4 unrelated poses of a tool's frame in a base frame.
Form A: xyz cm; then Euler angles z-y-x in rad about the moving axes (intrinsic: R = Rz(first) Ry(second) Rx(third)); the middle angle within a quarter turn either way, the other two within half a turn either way.
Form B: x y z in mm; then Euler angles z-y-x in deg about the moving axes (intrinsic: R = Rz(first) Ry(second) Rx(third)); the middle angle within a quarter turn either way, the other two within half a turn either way. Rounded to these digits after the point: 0 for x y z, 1 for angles.
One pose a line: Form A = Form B
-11.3, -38.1, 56.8, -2.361, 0.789, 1.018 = -113, -381, 568, -135.3, 45.2, 58.3
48.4, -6.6, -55.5, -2.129, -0.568, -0.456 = 484, -66, -555, -122.0, -32.5, -26.1
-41.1, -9.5, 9.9, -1.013, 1.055, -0.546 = -411, -95, 99, -58.0, 60.4, -31.3
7.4, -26.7, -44.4, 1.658, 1.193, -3.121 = 74, -267, -444, 95.0, 68.4, -178.8
